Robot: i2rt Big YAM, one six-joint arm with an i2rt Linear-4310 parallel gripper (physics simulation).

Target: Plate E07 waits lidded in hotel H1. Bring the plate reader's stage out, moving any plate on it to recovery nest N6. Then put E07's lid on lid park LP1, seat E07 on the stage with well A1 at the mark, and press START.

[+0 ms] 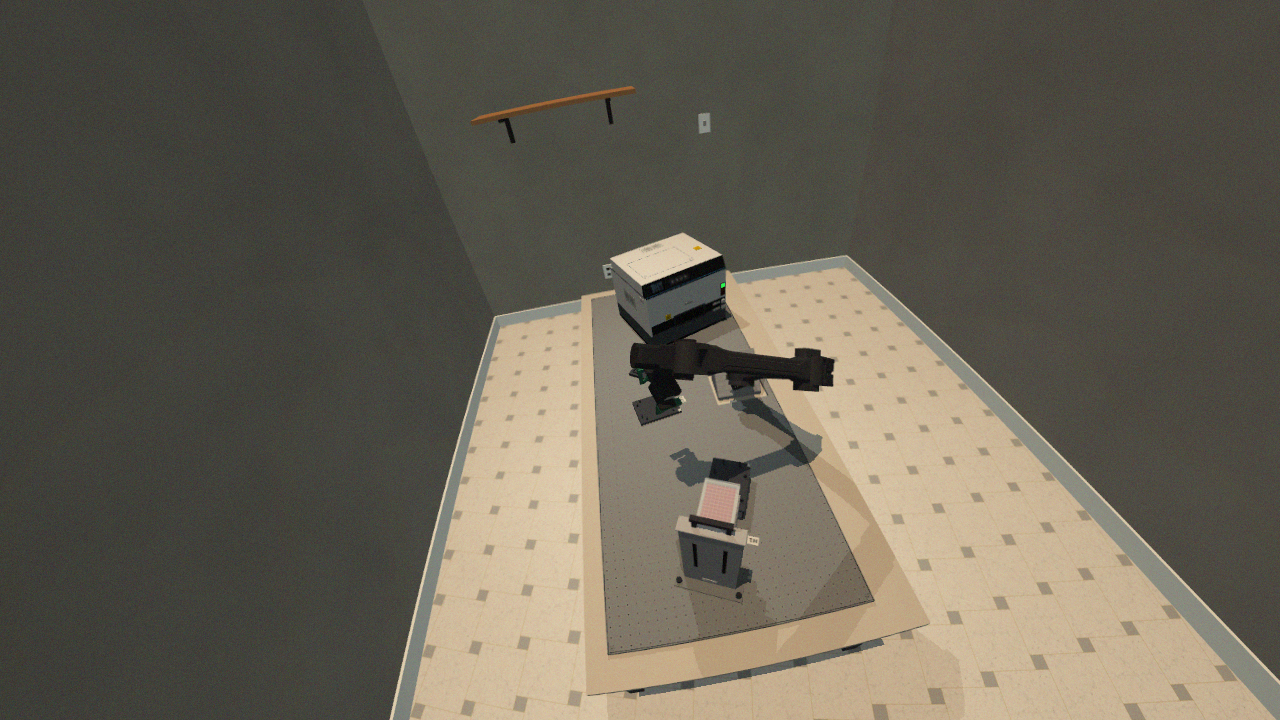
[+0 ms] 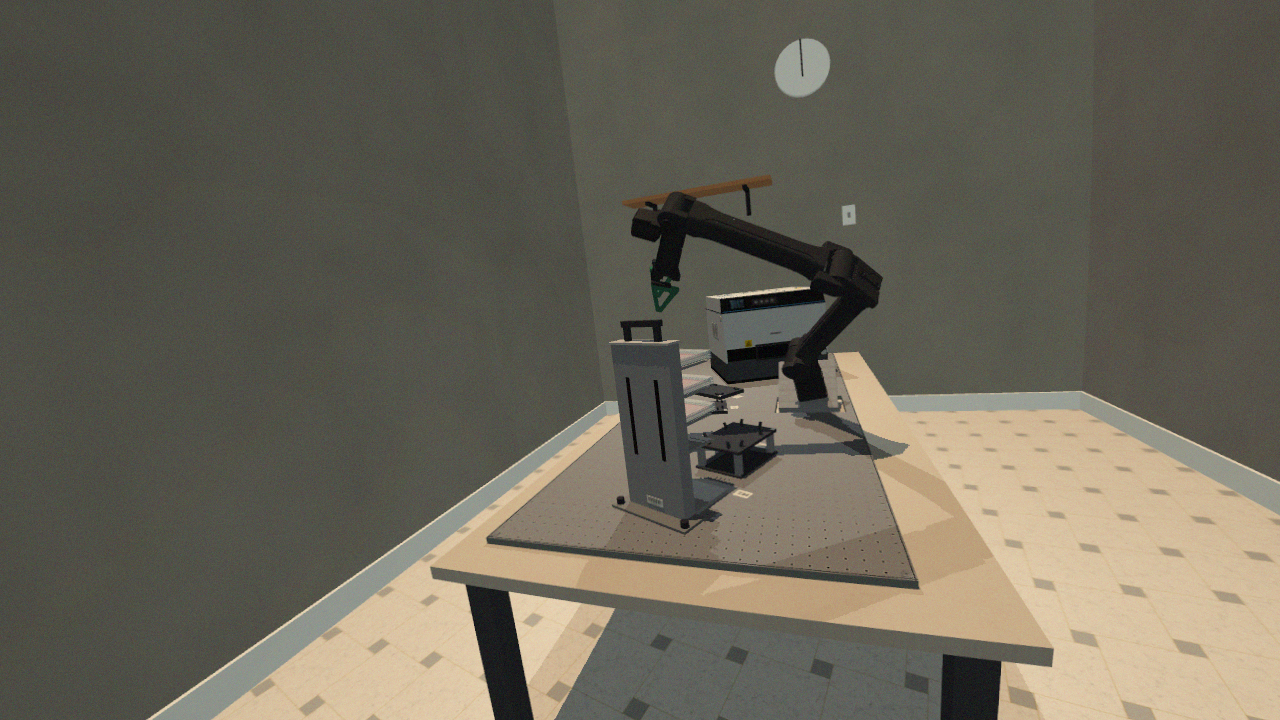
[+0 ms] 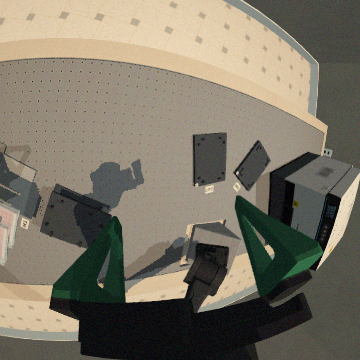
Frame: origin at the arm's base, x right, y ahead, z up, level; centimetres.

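Where they show: gripper, between the fingertips: (image 1: 650, 398) (image 2: 657, 304) (image 3: 176, 211); arm's base, origin of its link: (image 2: 809, 383) (image 3: 211, 254).
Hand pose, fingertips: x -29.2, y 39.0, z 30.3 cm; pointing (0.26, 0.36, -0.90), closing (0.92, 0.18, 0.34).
Observation:
Things, the pixels of their top centre, and the offset from my fingertips. "pt": a spot on its surface instead.
- plate reader, centre of its top: (image 2: 759, 292) (image 1: 665, 256) (image 3: 341, 221) dx +83.6, dy -27.3, dz -3.5 cm
- Lid park LP1, centre of its top: (image 3: 212, 159) (image 2: 701, 403) (image 1: 656, 404) dx +28.3, dy -5.2, dz -35.0 cm
- Nest N6, centre of its top: (image 2: 716, 388) (image 3: 255, 166) dx +49.1, dy -8.7, dz -35.2 cm
- handle, a spot on its surface: (image 2: 641, 324) pt dx -37.5, dy -4.2, dz -1.3 cm
My gripper (image 1: 659, 387) (image 2: 663, 300) (image 3: 176, 211) is open and empty, high above the board, with its green fingers wide apart. The hotel (image 1: 711, 555) (image 2: 650, 429) stands at the near end. Several plates stick out of its far side, the top one (image 1: 719, 501) (image 2: 694, 358) pinkish; I cannot tell which is E07. The plate reader (image 1: 671, 282) (image 2: 765, 326) (image 3: 320, 180) stands at the far end; no stage shows outside it. Lid park LP1 (image 1: 653, 411) (image 3: 210, 159) is a bare dark plate. Nest N6 (image 3: 252, 165), also bare, lies between it and the reader.
A dark raised stand (image 1: 731, 470) (image 2: 738, 438) (image 3: 75, 215) on posts is close beside the hotel. The arm's base (image 2: 810, 394) (image 3: 212, 240) is near the board's side edge. A handle (image 2: 641, 324) rises from the hotel's top. A green light (image 1: 723, 286) shows on the reader.

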